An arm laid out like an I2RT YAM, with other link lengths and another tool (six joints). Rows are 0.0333 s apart.
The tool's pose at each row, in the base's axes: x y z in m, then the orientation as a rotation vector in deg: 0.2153 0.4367 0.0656 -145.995 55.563 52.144; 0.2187 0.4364 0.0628 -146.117 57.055 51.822; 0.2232 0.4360 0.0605 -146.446 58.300 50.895; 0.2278 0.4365 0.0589 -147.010 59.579 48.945; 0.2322 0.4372 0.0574 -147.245 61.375 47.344; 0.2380 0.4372 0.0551 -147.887 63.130 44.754; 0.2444 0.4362 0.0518 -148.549 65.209 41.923; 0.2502 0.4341 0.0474 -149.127 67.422 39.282; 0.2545 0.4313 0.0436 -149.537 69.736 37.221; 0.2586 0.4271 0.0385 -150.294 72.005 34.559; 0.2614 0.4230 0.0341 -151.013 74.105 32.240; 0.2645 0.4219 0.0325 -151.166 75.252 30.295; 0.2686 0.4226 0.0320 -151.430 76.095 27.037; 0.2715 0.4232 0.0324 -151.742 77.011 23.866
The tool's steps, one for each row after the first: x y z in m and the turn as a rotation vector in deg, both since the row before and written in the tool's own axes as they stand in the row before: 0.0039 -0.0020 0.0004 -0.030 0.516 0.993; 0.0042 -0.0027 -0.0005 0.102 0.876 0.715; 0.0034 -0.0035 -0.0006 0.389 1.517 0.570; 0.0030 -0.0036 -0.0004 0.407 1.290 0.996; 0.0047 -0.0041 -0.0005 0.520 1.990 0.815; 0.0061 -0.0039 -0.0001 0.517 2.202 1.017; 0.0070 -0.0029 0.0009 0.408 2.106 1.149; 0.0062 -0.0014 0.0009 0.198 1.760 1.306; 0.0075 -0.0005 0.0018 0.146 2.234 1.179; 0.0064 0.0003 0.0019 -0.004 2.009 1.105; 0.0032 -0.0018 0.0003 0.460 1.331 0.579; 0.0019 -0.0037 -0.0003 0.985 2.004 0.267; 0.0010 -0.0027 -0.0008 0.834 2.024 0.322
